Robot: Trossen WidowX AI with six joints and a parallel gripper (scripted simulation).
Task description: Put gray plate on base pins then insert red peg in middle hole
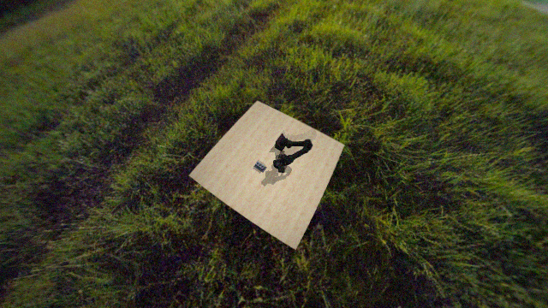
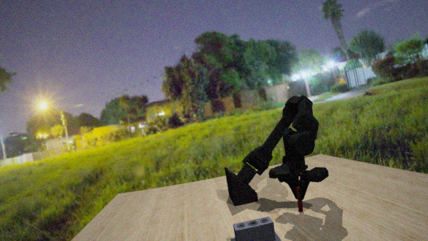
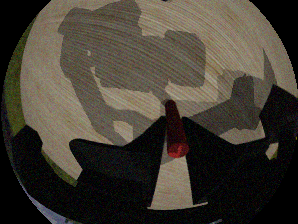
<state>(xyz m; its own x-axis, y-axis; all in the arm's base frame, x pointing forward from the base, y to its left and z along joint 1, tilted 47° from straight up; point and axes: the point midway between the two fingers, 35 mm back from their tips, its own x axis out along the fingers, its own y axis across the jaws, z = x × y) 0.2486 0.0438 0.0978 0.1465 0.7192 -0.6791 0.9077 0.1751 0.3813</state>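
Now: gripper tip 20 cm to the left of the gray plate and 9 cm short of it. Round my gripper tip: red peg right at my gripper tip.
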